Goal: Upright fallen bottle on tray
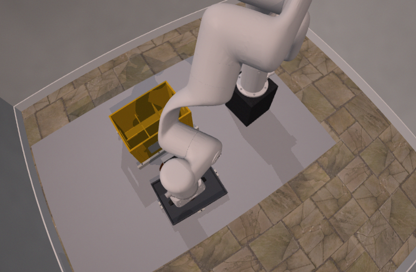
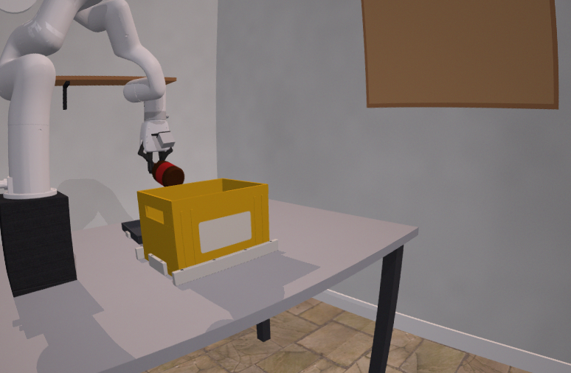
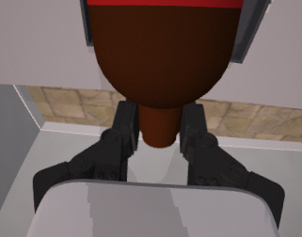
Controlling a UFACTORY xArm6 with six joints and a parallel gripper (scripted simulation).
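Right now the brown bottle is 6 cm to the right of my hand and 2 cm below it. The rest, counted from my hand: yellow crate 35 cm to the right, 12 cm below, 2 cm behind; dark tray 19 cm below, 5 cm to the right, 1 cm behind.
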